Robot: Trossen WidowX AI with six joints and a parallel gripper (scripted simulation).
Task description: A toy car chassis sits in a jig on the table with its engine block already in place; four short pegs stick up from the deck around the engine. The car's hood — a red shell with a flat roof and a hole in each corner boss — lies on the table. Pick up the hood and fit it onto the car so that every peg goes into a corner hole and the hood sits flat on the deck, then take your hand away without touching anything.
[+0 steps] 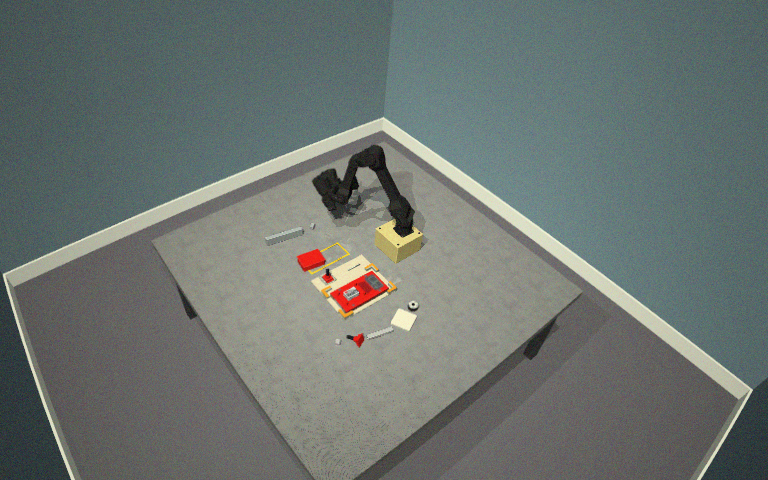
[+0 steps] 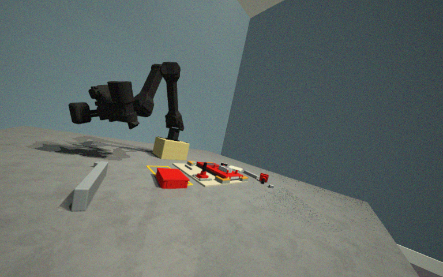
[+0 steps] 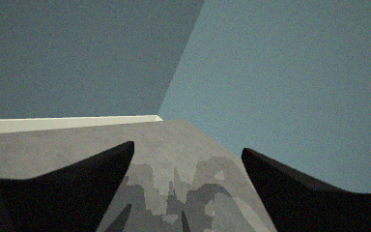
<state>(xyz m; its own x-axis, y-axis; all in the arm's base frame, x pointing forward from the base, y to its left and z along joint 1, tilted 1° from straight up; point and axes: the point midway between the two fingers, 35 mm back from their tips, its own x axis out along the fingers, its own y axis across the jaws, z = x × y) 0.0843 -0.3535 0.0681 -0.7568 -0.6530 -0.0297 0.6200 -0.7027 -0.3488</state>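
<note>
Now: the red hood 310 mm ahead of my gripper tip, 250 mm to the left of it and 140 mm below it. The rest, counted from my gripper tip: grey engine block (280 mm ahead, 500 mm to the left, 140 mm below); then grey bar (340 mm ahead, 80 mm to the left, 140 mm below); then black wheel (100 mm ahead, 660 mm to the left, 150 mm below).
</note>
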